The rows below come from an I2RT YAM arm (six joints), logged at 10 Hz.
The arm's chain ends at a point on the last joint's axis. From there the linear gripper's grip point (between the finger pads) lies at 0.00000 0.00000 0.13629 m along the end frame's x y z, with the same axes.
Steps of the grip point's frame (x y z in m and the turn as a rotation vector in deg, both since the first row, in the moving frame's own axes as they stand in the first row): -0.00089, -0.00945, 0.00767, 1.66, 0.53, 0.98; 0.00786, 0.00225, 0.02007, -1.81, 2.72, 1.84; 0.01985, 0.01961, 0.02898, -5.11, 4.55, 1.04; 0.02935, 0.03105, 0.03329, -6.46, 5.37, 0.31; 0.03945, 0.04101, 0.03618, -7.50, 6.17, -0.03; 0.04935, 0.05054, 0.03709, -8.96, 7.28, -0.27; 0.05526, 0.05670, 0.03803, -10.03, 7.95, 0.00; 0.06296, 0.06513, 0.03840, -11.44, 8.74, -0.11; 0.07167, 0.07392, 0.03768, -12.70, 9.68, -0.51
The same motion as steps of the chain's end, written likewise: -0.00218, -0.00551, 0.00773, 1.66, 0.53, 0.98; 0.00146, -0.00216, 0.02029, -1.81, 2.72, 1.84; 0.00916, 0.00739, 0.02995, -5.11, 4.55, 1.04; 0.01666, 0.01570, 0.03475, -6.46, 5.37, 0.31; 0.02484, 0.02326, 0.03813, -7.50, 6.17, -0.03; 0.03210, 0.02941, 0.03985, -8.96, 7.28, -0.27; 0.03651, 0.03304, 0.04142, -10.03, 7.95, 0.00; 0.04236, 0.03822, 0.04268, -11.44, 8.74, -0.11; 0.04881, 0.04420, 0.04294, -12.70, 9.68, -0.51
